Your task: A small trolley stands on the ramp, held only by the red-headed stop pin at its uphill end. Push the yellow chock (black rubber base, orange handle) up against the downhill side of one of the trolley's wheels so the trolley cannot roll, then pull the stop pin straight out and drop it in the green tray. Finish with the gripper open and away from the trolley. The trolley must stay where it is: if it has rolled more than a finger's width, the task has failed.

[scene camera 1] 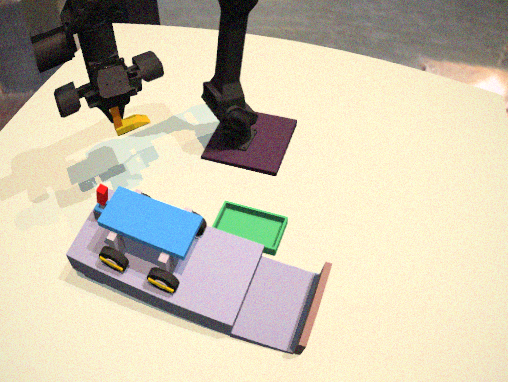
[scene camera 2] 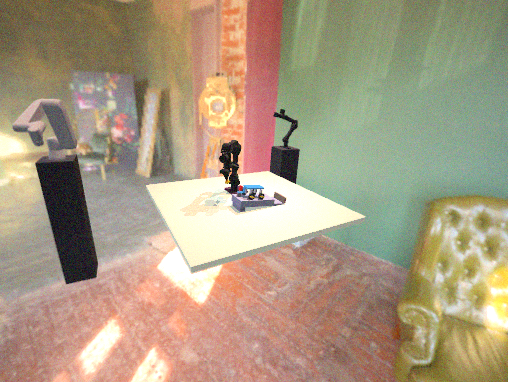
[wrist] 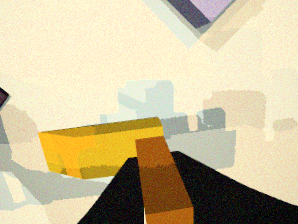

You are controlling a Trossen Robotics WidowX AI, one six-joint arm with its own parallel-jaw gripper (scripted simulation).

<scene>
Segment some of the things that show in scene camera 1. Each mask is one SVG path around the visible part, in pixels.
My gripper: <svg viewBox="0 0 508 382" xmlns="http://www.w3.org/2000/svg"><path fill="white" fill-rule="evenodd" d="M162 62L154 52L147 51L133 56L133 65L127 67L124 57L119 58L117 45L104 54L93 57L83 55L88 78L90 79L89 83L75 88L72 81L55 89L53 95L55 96L54 99L56 100L59 115L61 118L65 118L78 112L81 107L79 100L85 97L89 109L93 107L99 108L112 124L114 121L109 109L118 107L122 120L125 107L130 102L130 97L138 95L137 92L142 91L142 79L146 82L151 82L164 76Z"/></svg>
A trolley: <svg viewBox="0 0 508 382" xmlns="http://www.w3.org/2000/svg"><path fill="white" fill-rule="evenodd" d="M119 186L114 192L113 197L110 198L110 201L106 201L105 210L100 209L101 204L99 203L94 208L94 211L101 213L97 220L99 226L110 230L109 235L106 237L109 246L103 246L99 254L100 260L116 271L123 272L126 270L129 261L123 254L126 248L123 236L162 251L158 260L159 268L154 267L150 269L147 280L161 291L175 293L180 281L172 274L174 270L174 257L184 261L195 236L202 235L207 228L207 221L203 216L194 212L193 209L185 207L184 210L181 210L180 208L154 200L141 190L135 189L131 191Z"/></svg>
</scene>
